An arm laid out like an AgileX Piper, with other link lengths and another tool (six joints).
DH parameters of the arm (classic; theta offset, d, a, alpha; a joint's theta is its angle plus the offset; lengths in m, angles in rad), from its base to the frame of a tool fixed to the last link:
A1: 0 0.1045 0 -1.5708
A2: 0.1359 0 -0.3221 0
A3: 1.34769 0 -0.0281 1.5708
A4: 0 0.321 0 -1.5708
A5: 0 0 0 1.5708
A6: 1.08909 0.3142 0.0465 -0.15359
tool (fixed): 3.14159 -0.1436 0 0
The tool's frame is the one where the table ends.
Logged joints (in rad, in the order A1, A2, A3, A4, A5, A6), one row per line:
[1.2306 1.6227 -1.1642 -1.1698 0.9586 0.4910]
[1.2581 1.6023 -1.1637 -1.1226 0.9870 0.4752]
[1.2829 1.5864 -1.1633 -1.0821 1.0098 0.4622]
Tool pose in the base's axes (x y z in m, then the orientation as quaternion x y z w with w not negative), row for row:
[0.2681 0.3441 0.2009 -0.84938 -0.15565 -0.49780 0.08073]
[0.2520 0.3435 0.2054 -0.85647 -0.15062 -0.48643 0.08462]
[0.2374 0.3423 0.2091 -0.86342 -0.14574 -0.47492 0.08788]
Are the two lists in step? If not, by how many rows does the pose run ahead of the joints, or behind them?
The pose runs 1 row behind the joints: the pose in row i belongs to the joints in row i - 1.
